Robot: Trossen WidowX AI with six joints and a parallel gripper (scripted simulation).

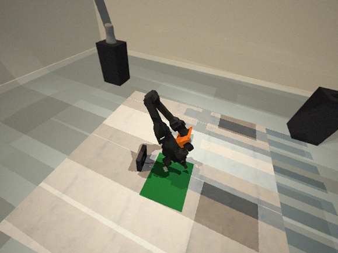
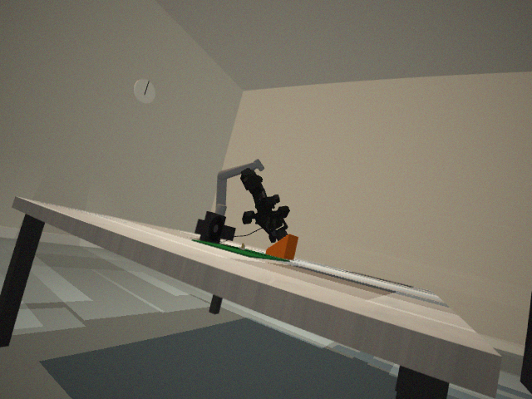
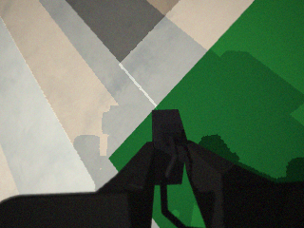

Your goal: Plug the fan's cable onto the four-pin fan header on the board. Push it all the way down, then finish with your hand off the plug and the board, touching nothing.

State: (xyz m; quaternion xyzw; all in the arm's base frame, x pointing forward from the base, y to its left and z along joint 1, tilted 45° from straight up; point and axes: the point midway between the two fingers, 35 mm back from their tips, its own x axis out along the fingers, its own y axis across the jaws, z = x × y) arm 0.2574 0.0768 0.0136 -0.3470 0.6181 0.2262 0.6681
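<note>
Now: the four-pin header 10 cm to the right of my gripper tip, 9 cm below it and 3 cm ahead of it. From my gripper tip the other things lie so: green board 10 cm below, 7 cm ahead, 6 cm to the right; then black fan 25 cm to the right, 4 cm ahead, 3 cm below; then black fan cable plug 1 cm below.
</note>
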